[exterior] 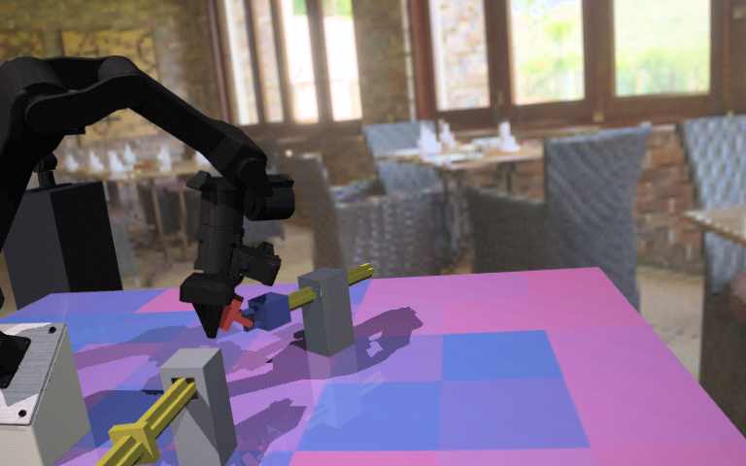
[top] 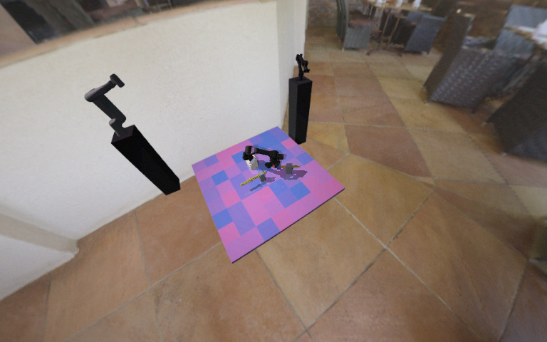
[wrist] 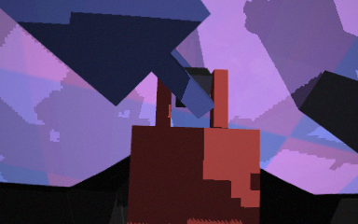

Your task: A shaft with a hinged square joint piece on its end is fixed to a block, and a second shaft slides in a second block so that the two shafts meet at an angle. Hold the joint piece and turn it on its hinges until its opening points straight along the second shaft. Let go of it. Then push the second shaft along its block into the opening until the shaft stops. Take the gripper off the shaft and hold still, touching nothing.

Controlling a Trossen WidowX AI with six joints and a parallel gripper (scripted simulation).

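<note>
My gripper tip is 2 cm short of the red joint piece, 1 cm to the right of it and 3 cm below it.
</note>
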